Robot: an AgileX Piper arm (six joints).
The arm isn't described. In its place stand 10 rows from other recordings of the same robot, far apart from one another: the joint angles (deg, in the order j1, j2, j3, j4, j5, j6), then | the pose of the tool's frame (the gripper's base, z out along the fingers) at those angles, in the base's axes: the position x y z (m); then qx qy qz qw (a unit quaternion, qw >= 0).
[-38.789 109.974 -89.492 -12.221 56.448 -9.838] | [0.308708, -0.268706, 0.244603, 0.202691, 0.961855, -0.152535, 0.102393]
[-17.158 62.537 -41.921 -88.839 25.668 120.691] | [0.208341, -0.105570, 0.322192, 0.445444, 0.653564, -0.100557, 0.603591]
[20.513 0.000 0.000 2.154 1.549 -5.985] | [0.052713, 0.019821, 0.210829, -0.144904, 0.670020, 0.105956, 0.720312]
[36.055 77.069 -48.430 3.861 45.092 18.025] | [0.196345, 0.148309, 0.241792, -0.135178, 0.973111, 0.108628, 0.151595]
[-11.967 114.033 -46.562 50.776 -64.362 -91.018] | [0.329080, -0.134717, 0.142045, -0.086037, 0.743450, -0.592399, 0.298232]
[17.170 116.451 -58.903 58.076 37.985 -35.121] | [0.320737, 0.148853, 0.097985, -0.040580, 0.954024, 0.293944, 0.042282]
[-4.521 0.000 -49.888 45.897 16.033 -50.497] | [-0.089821, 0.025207, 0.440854, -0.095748, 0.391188, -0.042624, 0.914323]
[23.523 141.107 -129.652 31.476 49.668 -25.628] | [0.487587, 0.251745, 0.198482, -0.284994, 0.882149, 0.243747, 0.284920]
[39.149 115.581 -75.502 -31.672 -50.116 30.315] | [0.330877, 0.316644, 0.250009, -0.316923, 0.562698, 0.425552, 0.633906]
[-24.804 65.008 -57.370 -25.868 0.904 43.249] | [0.233952, -0.108811, 0.400195, 0.264242, 0.678460, -0.046856, 0.683866]
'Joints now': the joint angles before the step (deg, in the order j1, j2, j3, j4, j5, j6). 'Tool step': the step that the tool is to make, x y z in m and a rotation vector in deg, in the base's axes. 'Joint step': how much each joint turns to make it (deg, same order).
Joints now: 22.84 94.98 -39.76 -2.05 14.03 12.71
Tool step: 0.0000 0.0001 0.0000 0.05 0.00 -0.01
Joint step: 0.01 0.00 0.00 0.14 -0.02 -0.10
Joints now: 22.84 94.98 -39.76 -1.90 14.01 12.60
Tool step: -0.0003 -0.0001 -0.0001 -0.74 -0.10 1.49
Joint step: 0.01 -0.01 0.01 0.00 0.19 -1.65
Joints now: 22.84 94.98 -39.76 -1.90 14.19 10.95
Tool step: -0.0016 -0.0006 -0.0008 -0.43 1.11 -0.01
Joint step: 0.01 0.00 0.00 0.24 1.19 -0.21
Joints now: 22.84 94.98 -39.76 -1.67 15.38 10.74
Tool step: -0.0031 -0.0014 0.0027 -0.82 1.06 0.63
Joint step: 0.00 -0.85 0.01 -0.01 2.13 -0.72
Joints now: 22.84 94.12 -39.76 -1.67 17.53 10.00
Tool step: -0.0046 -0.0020 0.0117 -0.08 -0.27 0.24
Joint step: 0.01 -2.81 0.00 -0.01 2.58 -0.29
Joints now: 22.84 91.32 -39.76 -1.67 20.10 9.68
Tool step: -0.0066 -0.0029 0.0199 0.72 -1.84 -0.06
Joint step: 0.00 -4.66 0.00 0.00 2.69 0.00
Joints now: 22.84 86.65 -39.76 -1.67 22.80 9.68
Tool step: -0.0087 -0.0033 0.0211 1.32 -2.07 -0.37
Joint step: 0.00 -5.11 -0.01 0.64 2.70 -0.09
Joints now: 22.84 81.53 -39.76 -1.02 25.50 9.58
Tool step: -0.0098 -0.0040 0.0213 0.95 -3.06 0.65
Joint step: 0.01 -5.31 0.00 0.16 2.11 -0.86
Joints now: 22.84 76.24 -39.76 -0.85 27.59 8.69
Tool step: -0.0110 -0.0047 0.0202 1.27 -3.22 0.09
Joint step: -0.01 -5.28 0.01 0.02 1.81 -0.16
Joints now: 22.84 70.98 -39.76 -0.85 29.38 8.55
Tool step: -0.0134 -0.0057 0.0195 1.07 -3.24 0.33
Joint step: 0.00 -5.51 0.00 0.01 2.10 -0.45
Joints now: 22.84 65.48 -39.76 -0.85 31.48 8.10
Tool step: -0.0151 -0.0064 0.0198 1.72 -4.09 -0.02
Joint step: -0.01 -5.87 0.01 0.01 1.42 -0.01
